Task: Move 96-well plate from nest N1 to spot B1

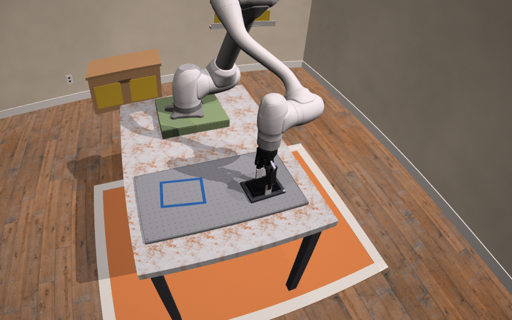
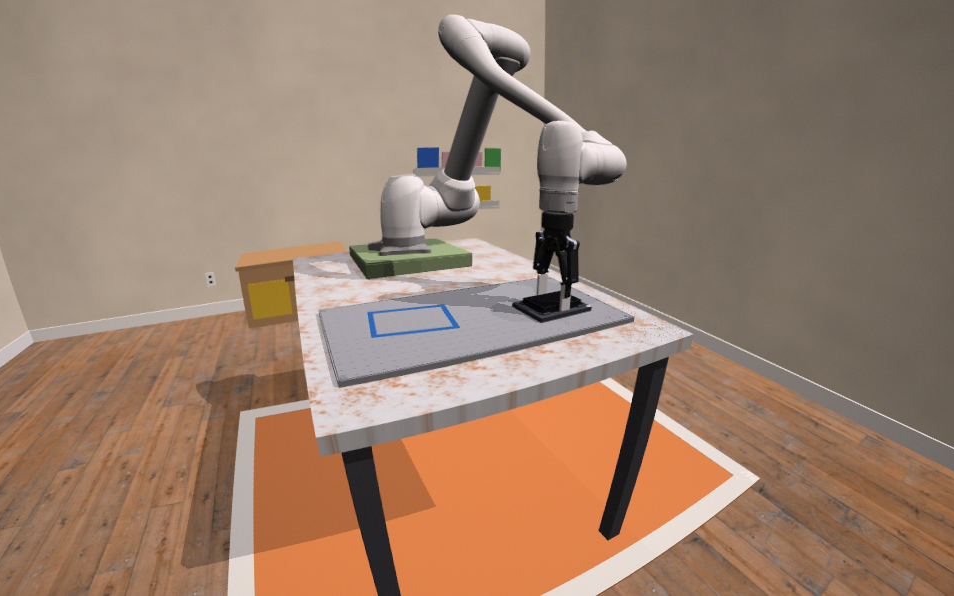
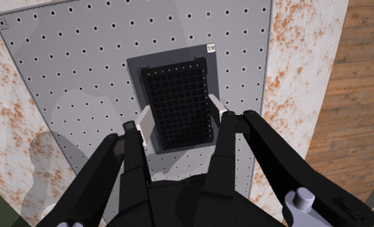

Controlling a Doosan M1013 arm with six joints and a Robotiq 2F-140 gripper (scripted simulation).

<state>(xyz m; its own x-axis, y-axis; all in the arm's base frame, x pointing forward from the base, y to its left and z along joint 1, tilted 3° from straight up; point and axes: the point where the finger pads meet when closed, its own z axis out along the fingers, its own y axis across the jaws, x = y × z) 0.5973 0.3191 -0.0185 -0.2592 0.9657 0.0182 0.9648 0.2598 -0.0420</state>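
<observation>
The dark plate nest lies 3 cm below my hand. The rest, counted from my hand: black 96-well plate (2 cm below).
</observation>
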